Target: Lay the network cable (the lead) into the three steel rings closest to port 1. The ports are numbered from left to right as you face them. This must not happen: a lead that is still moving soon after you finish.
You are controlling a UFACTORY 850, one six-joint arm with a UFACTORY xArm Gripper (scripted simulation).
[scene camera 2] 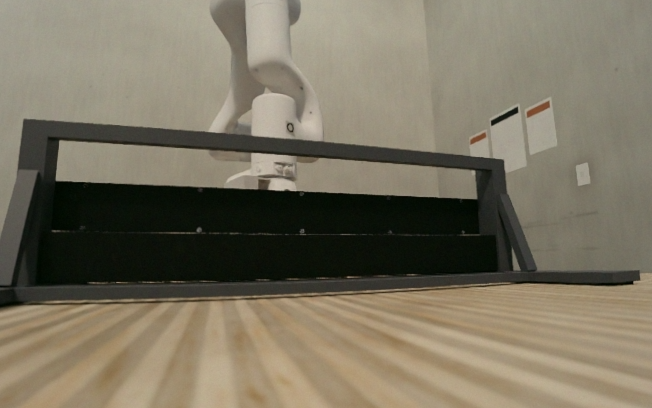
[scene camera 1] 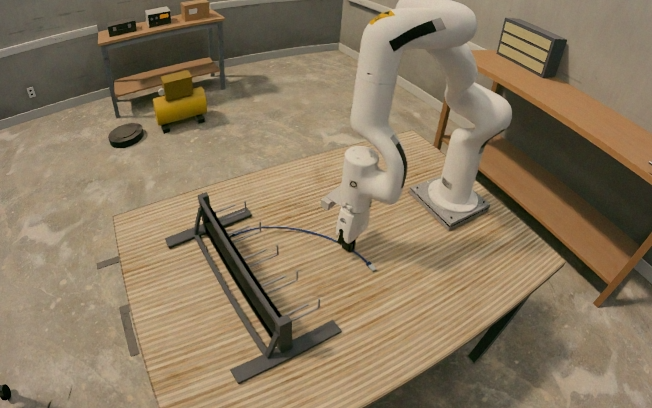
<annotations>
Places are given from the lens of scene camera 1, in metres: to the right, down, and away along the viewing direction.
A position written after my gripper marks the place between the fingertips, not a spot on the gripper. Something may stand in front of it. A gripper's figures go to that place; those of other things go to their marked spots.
my gripper point(scene camera 1: 348, 248): 0.07, 0.13, 1.15
dark grey rack point(scene camera 1: 236, 266): -0.24, 0.17, 1.00
</annotations>
